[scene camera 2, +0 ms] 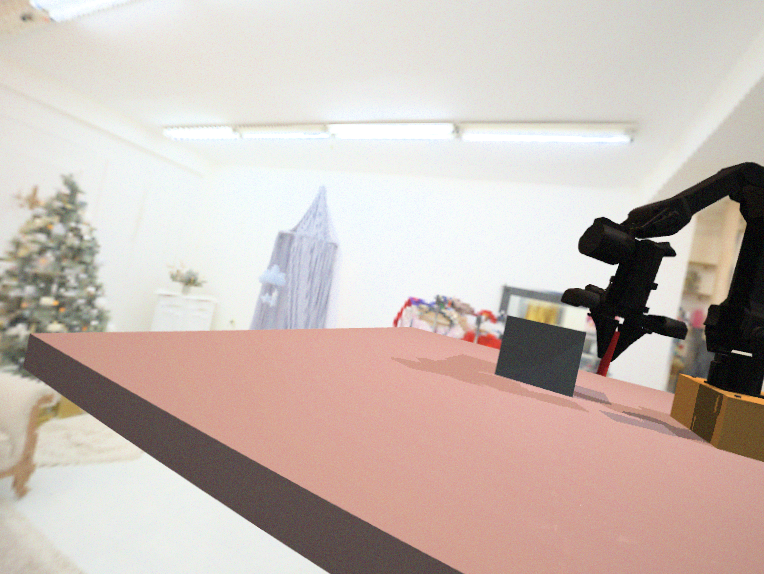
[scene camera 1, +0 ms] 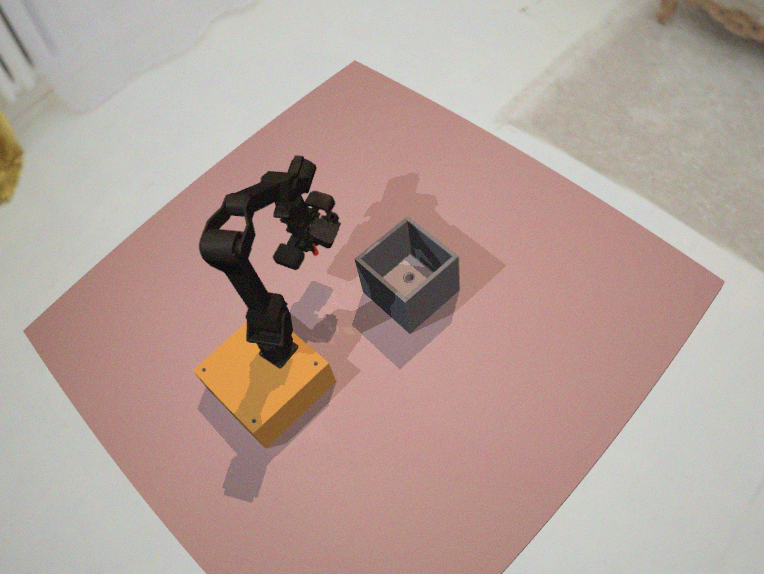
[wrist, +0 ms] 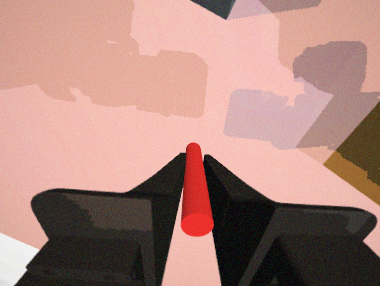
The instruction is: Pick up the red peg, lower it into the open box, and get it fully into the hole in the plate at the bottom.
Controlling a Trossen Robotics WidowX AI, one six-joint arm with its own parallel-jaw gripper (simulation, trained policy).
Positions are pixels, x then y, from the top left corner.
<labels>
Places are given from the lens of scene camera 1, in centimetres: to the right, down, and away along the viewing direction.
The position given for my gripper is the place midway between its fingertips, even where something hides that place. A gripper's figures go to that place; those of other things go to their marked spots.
my gripper [scene camera 1: 314, 248]: -15, -9, 155
grey box [scene camera 1: 406, 238]: 6, -11, 155
plate [scene camera 1: 409, 273]: 6, -3, 153
</labels>
